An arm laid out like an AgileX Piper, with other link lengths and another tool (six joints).
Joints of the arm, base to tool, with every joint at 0 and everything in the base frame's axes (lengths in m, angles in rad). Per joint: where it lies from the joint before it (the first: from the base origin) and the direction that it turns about. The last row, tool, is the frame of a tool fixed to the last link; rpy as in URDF.
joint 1: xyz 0 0 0.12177 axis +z
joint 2: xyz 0 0 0 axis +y
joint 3: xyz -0.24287 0 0.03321 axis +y
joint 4: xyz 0.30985 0 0.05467 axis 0.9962 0 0.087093
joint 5: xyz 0 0 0 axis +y
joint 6: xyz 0.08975 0 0.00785 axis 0.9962 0 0.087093
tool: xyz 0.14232 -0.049 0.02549 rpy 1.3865 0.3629 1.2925
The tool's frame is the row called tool.
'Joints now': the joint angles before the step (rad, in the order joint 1, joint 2, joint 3, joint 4, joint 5, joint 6). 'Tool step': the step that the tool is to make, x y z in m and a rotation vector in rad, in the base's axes. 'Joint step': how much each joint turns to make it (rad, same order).
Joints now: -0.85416 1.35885 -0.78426 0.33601 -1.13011 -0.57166
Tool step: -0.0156 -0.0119 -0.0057 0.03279 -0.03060 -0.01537
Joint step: -0.03947 -0.00008 0.00009 0.00974 0.01927 0.04206
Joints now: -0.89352 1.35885 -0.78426 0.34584 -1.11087 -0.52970
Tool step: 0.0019 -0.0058 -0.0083 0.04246 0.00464 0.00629
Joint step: 0.00015 -0.00004 -0.00002 0.01604 0.03943 0.00304
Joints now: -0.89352 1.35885 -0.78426 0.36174 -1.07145 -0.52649
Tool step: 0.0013 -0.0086 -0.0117 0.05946 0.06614 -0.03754
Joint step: 0.00013 -0.00005 -0.00435 0.04744 0.07043 -0.08332
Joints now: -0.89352 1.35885 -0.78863 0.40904 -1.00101 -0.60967
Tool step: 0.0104 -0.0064 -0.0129 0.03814 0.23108 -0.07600
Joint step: -0.00239 -0.00012 0.00028 0.03726 0.10187 -0.24299
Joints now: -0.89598 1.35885 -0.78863 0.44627 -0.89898 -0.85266
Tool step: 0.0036 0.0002 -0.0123 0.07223 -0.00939 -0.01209
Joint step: 0.03881 -0.01139 0.00020 0.11017 0.04332 -0.06146
